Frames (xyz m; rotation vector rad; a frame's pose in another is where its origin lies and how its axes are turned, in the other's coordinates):
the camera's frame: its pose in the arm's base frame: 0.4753 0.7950 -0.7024 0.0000 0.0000 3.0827
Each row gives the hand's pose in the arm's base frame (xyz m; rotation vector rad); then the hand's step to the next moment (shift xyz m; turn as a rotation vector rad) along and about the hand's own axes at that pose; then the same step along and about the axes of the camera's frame.
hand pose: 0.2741 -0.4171 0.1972 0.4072 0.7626 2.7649
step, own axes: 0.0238 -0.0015 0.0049 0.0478 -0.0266 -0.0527
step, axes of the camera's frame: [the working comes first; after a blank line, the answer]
step, axes of the arm's base frame: -0.0203 0.0107 0.0080 -0.0576 0.0124 -0.0479

0.0209 -0.0095 0.0080 0.0582 -0.0090 -0.0479
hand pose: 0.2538 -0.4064 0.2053 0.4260 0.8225 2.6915
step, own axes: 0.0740 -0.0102 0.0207 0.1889 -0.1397 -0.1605
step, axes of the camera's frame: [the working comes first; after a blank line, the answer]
step, axes of the arm's base frame: -0.0581 0.0449 0.0248 -0.2038 0.1000 -0.1716

0.0607 -0.0414 0.0248 0.2093 -0.0878 -0.1716
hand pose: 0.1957 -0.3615 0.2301 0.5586 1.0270 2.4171
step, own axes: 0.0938 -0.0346 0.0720 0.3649 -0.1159 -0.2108
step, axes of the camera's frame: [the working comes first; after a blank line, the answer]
step, axes of the arm's base frame: -0.0302 0.1133 0.0378 -0.3795 0.1534 -0.1532

0.0369 -0.1113 0.0378 0.3879 -0.1308 -0.1532
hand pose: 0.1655 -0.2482 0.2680 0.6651 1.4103 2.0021
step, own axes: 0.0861 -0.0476 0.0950 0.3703 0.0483 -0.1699
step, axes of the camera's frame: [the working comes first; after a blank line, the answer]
step, axes of the arm's base frame: 0.0144 0.1356 -0.0102 -0.3849 0.1412 0.0156

-0.0064 -0.1362 -0.0102 0.3925 -0.1183 0.0156
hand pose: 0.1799 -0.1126 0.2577 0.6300 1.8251 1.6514
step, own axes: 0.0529 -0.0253 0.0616 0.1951 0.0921 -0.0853
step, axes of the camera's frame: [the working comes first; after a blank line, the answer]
step, axes of the arm's base frame: 0.0065 0.0775 -0.0343 -0.2027 0.0852 0.0741

-0.0019 -0.0778 -0.0343 0.2073 -0.0731 0.0741
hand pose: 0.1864 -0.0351 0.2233 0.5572 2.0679 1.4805
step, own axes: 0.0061 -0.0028 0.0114 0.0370 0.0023 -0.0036
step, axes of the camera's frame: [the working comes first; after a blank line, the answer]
step, axes of the arm's base frame: 0.0024 0.0111 -0.0067 -0.0308 0.0206 -0.0036

-0.0018 -0.0113 -0.0067 0.0320 -0.0187 -0.0036
